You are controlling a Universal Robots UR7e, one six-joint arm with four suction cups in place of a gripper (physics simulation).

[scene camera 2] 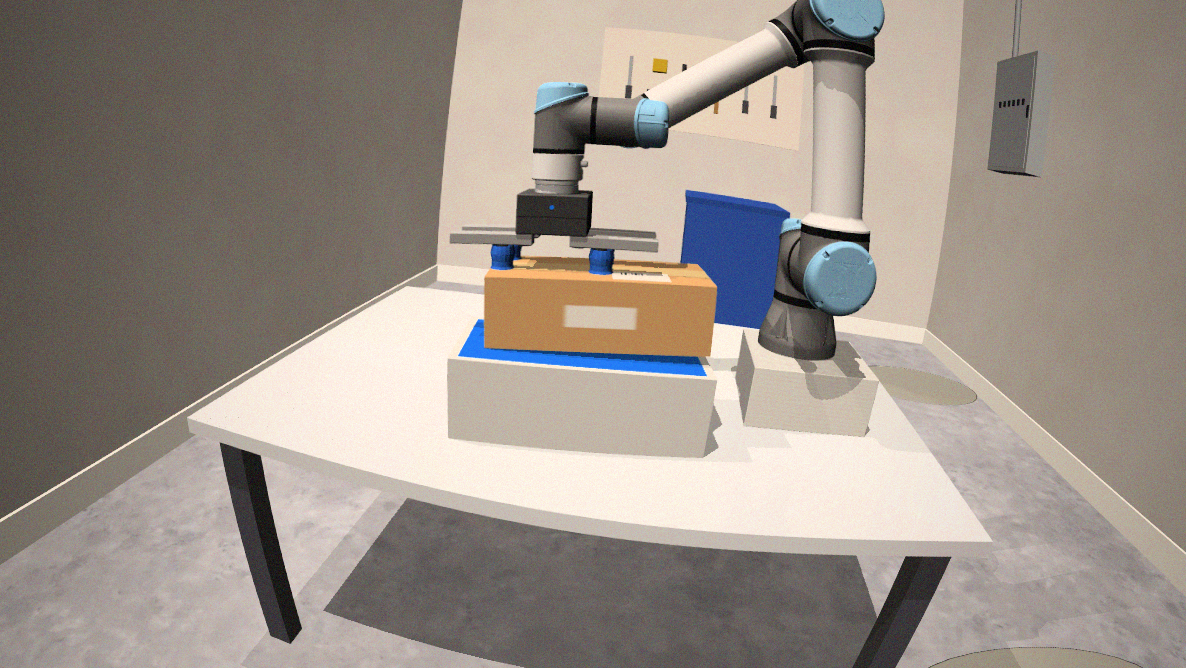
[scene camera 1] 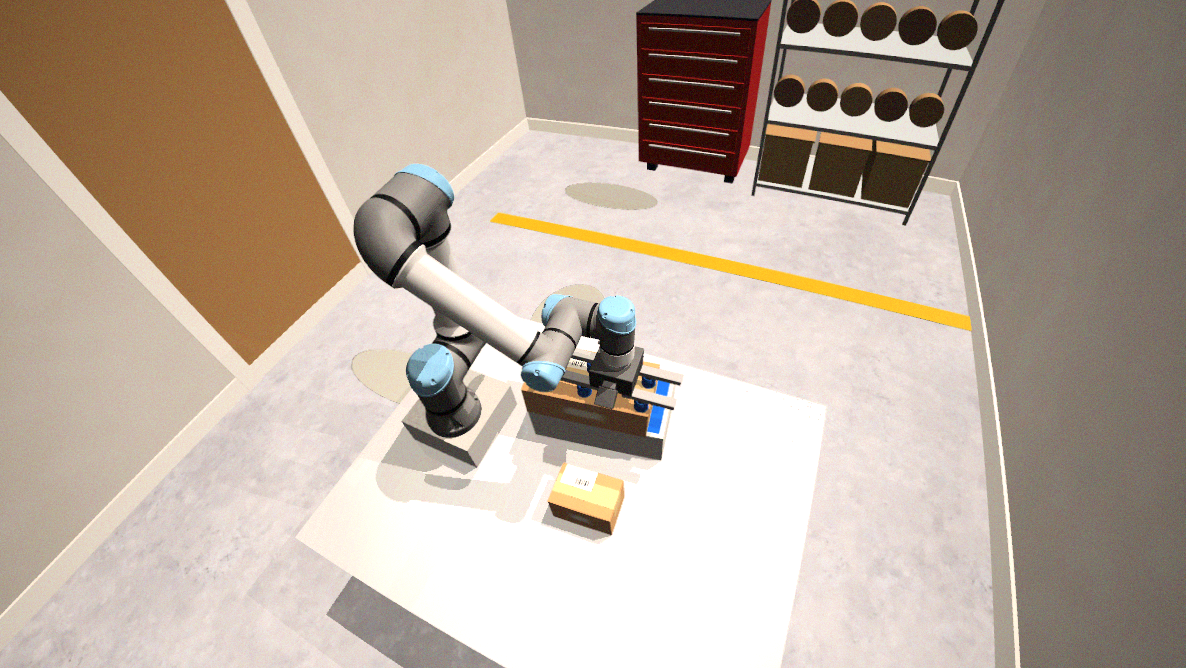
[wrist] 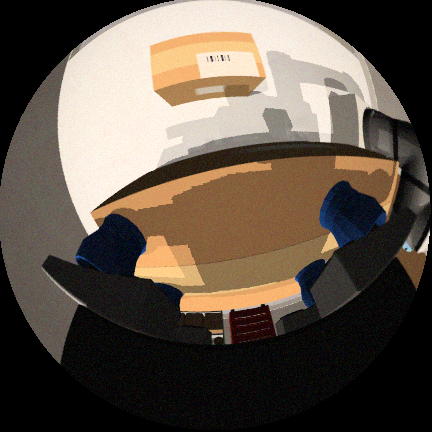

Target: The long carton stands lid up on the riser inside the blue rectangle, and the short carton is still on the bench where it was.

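Places are measured from the arm's base along level axes (x up, y left, z back), in centimetres.
Where they show: hand at its tool point: (wrist: 236, 252); arm's base at its link origin: (scene camera 2: 796, 346) (scene camera 1: 454, 413) (wrist: 372, 135).
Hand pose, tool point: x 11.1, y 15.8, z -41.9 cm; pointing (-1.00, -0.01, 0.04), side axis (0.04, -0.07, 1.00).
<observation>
Things, the pixels of their top centre, and the offset from my tool point. Level surfaces: height alone.
- long brown carton at its top centre: (wrist: 323, 259) (scene camera 2: 602, 264) (scene camera 1: 590, 375) dx +2.2, dy +0.5, dz +7.1 cm
- blue rectangle at its top centre: (scene camera 2: 582, 345) (scene camera 1: 603, 393) dx -9.3, dy +3.6, dz +5.7 cm
- grey riser at its top centre: (scene camera 2: 582, 345) (scene camera 1: 603, 393) dx -9.3, dy +3.6, dz +5.7 cm
- short carton at its top centre: (wrist: 204, 51) (scene camera 1: 585, 490) dx -11.3, dy -22.4, dz -0.6 cm
- white bench at its surface level: dx -21.3 cm
The long brown carton (scene camera 1: 580, 408) (scene camera 2: 531, 320) (wrist: 241, 209) stands lid up on the blue rectangle (scene camera 1: 657, 420) (scene camera 2: 580, 361) on top of the grey riser (scene camera 1: 613, 445) (scene camera 2: 580, 411). Its bottom edge meets the blue surface. My suction gripper (scene camera 1: 613, 389) (scene camera 2: 551, 259) (wrist: 233, 257) has its blue cups pressed on the carton's lid and holds it. The short carton (scene camera 1: 585, 496) (wrist: 205, 66) lies on the white bench (scene camera 1: 704, 514) (scene camera 2: 372, 390) (wrist: 112, 104) in front of the riser, label up. The riser hides it in scene camera 2.
The arm's base stands on a grey block (scene camera 1: 463, 431) (scene camera 2: 804, 398) beside the riser. A blue bin (scene camera 2: 730, 249) stands behind the bench. A red drawer cabinet (scene camera 1: 701, 82) and a shelf rack (scene camera 1: 947, 125) stand at the far wall.
</observation>
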